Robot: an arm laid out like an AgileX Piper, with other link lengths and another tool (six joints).
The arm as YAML. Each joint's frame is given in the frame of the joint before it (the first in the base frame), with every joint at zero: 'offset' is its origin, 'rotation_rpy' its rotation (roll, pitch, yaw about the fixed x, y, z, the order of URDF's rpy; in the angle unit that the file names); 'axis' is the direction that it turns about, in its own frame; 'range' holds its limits. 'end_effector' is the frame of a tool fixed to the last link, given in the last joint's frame.
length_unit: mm
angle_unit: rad
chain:
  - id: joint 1
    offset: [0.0, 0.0, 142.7]
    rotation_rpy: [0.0, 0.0, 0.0]
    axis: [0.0, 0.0, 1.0]
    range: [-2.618, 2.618]
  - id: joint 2
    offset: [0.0, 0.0, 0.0]
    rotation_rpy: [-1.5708, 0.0, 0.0]
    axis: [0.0, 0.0, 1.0]
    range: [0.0, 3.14]
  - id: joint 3
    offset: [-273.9, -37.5, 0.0]
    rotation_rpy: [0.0, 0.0, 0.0]
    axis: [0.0, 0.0, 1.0]
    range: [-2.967, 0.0]
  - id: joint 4
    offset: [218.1, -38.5, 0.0]
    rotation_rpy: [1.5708, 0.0, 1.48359]
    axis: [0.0, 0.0, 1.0]
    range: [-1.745, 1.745]
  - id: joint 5
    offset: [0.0, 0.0, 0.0]
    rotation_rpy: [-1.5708, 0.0, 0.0]
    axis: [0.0, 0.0, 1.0]
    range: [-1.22, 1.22]
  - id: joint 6
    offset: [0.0, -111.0, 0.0]
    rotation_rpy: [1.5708, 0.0, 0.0]
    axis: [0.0, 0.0, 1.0]
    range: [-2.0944, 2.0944]
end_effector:
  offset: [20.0, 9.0, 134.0]
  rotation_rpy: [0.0, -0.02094, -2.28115]
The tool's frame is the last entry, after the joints.
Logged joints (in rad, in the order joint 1, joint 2, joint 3, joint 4, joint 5, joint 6), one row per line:
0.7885 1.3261 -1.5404 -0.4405 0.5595 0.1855
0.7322 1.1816 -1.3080 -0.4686 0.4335 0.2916
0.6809 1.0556 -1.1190 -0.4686 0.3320 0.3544
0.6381 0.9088 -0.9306 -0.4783 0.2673 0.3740
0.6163 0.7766 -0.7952 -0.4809 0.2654 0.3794
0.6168 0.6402 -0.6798 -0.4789 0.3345 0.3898
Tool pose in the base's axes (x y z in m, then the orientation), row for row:
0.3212 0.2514 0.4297 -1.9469 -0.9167 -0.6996
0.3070 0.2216 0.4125 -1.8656 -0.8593 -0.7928
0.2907 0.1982 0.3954 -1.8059 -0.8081 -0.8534
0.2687 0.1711 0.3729 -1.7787 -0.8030 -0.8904
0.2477 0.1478 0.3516 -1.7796 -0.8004 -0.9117
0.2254 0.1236 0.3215 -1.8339 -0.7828 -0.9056
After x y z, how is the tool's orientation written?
As angles about the fixed x, y, z axes (roll, pitch, yaw), in radians.
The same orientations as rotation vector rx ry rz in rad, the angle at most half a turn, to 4 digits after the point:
-2.0268 0.0527 -1.3390
-1.9739 0.1362 -1.3281
-1.9259 0.1960 -1.3128
-1.9070 0.2175 -1.3292
-1.9097 0.2412 -1.3412
-1.9503 0.2878 -1.3277

